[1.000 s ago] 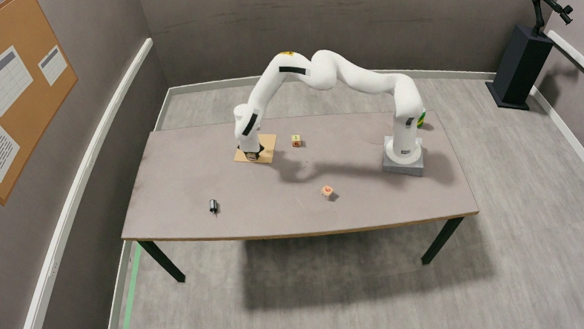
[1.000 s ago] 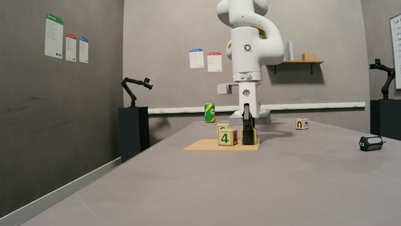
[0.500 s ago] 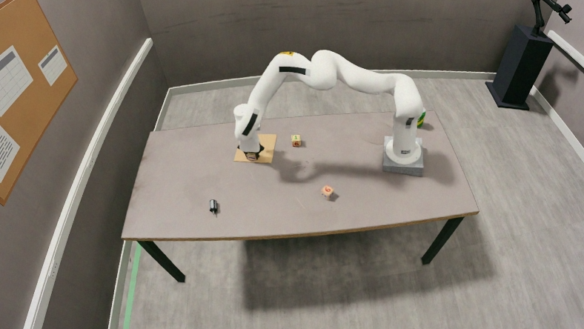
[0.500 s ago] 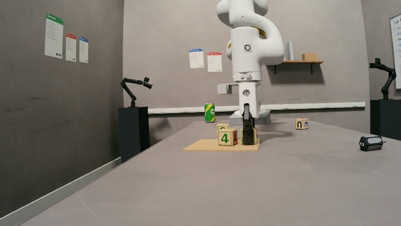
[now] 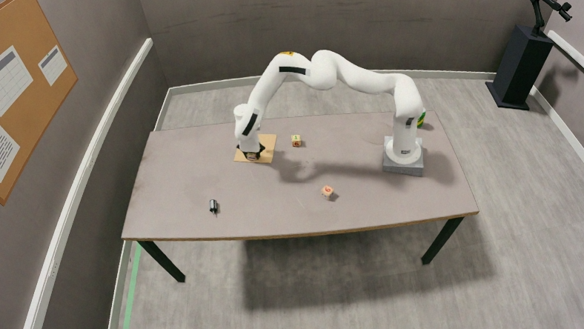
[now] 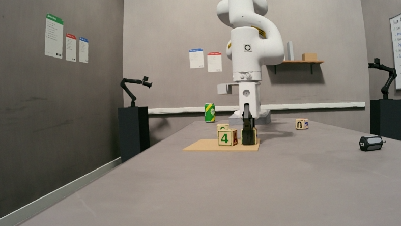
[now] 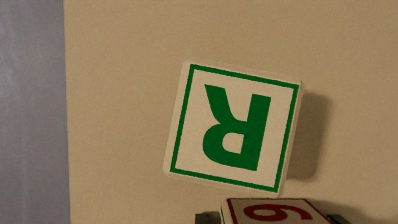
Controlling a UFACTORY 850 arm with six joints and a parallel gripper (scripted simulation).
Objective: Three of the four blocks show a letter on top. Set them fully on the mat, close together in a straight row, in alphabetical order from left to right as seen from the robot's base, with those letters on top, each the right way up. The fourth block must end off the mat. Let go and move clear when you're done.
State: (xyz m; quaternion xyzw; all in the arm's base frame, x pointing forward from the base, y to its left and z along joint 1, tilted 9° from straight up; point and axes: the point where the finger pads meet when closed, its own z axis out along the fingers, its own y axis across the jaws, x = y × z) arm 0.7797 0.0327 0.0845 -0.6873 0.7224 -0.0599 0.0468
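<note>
My gripper is now 7 cm to the left of the tan mat and 2 cm above it. The rest, counted from my hand: green can: 92 cm behind, 30 cm to the right, 4 cm above; black device: 33 cm to the left, 14 cm ahead, 1 cm below.
</note>
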